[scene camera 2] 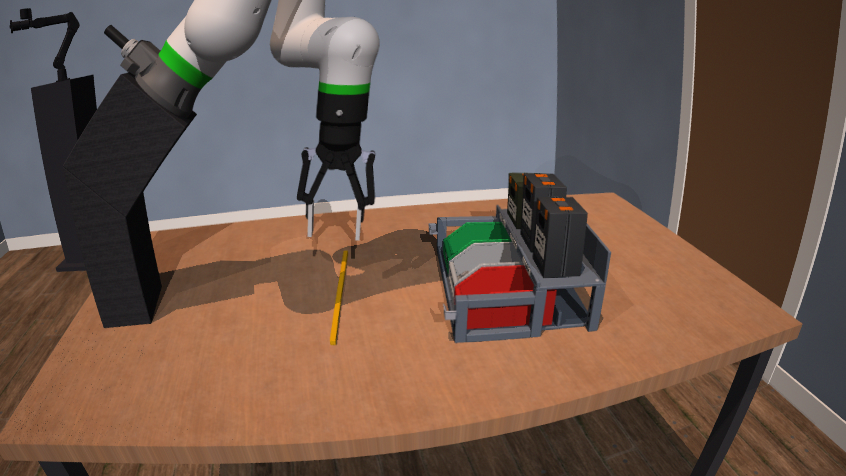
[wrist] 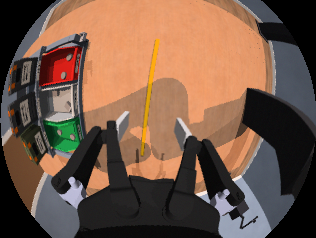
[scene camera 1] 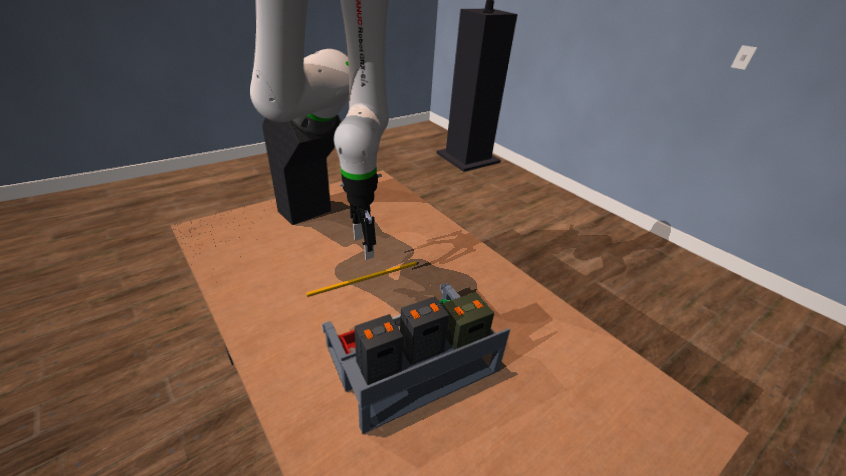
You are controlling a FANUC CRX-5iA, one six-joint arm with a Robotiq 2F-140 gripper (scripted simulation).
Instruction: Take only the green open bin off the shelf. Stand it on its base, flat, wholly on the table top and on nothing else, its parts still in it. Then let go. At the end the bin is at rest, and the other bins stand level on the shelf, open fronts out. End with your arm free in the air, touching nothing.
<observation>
I see my gripper, a green open bin, a grey bin and a red bin.
My gripper shows as well in the wrist view and in scene camera 1.
</observation>
